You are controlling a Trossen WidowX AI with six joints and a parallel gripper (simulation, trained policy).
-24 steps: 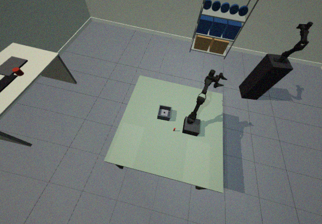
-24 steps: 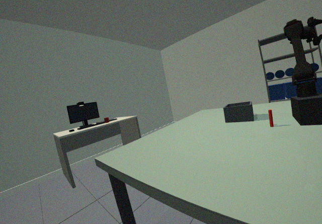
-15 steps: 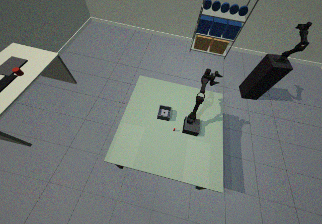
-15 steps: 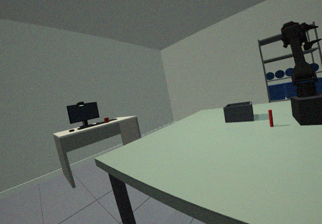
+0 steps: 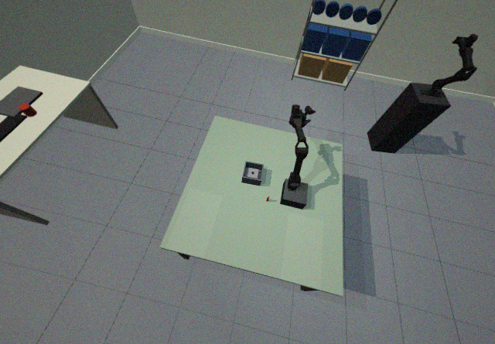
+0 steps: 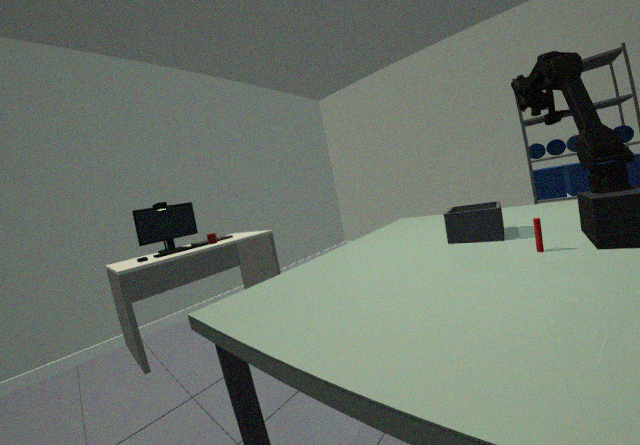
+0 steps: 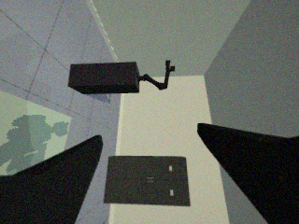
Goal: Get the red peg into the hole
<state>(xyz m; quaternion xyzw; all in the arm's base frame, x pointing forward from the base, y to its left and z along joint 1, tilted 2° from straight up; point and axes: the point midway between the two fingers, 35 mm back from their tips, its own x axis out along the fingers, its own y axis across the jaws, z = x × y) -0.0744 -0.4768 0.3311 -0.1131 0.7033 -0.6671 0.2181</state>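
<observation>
Right now my gripper tip is 60 cm to the right of the red peg, 38 cm above it and 28 cm short of it. Round my gripper tip: grey box 42 cm ahead, 39 cm to the left, 39 cm below; plate 42 cm ahead, 39 cm to the left, 37 cm below.
</observation>
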